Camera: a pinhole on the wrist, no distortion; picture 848 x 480 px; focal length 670.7 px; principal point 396.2 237.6 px. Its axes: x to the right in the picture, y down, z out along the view. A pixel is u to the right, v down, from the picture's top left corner.
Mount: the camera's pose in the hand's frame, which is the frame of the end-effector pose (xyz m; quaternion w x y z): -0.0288 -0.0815 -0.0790 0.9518 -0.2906 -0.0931 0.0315
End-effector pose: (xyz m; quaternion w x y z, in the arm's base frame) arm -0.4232 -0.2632 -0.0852 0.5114 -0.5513 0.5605 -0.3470
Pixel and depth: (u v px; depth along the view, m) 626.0 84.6 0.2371
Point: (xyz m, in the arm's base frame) -0.2757 -0.2385 -0.1353
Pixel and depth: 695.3 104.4 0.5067
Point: -0.0405 -0.2596 -0.3353
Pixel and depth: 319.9 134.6 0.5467
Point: -0.1008 0.0195 -0.2773
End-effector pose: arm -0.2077 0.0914 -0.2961 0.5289 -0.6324 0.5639 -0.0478
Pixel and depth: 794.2 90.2 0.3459
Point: -0.0327 0.1950 -0.5229
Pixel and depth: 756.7 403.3 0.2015
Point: -0.1999 0.1244 -0.4083
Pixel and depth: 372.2 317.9 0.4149
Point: -0.2251 0.3634 -0.4626
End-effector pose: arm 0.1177 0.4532 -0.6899 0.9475 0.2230 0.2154 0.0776
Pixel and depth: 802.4 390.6 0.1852
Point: 0.1835 0.4986 -0.6225
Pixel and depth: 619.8 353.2 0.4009
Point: 0.2298 0.5564 -0.4170
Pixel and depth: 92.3 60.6 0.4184
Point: -0.0191 0.2977 -0.3270
